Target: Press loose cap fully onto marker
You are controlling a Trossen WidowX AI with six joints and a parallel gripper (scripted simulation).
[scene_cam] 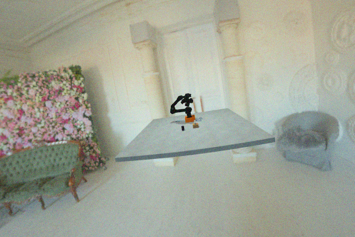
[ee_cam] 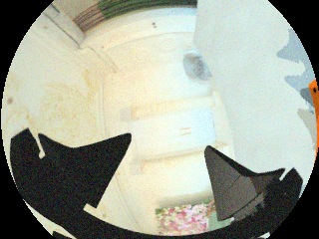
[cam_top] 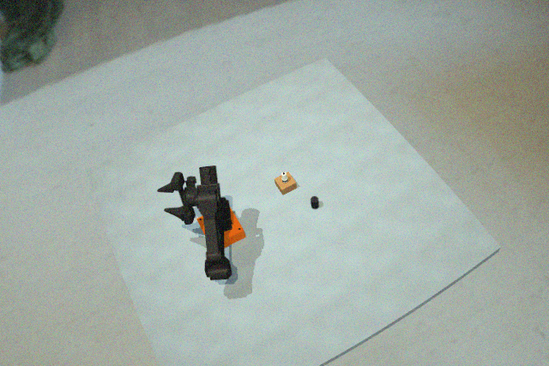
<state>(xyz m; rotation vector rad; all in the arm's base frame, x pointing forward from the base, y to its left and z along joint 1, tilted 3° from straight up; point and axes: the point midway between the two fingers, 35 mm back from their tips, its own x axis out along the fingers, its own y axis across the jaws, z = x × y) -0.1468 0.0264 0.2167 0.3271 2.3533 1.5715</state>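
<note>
Right now my gripper tip is 53 cm short of the marker cap, 5 cm to the left of it and 25 cm above it.
</note>
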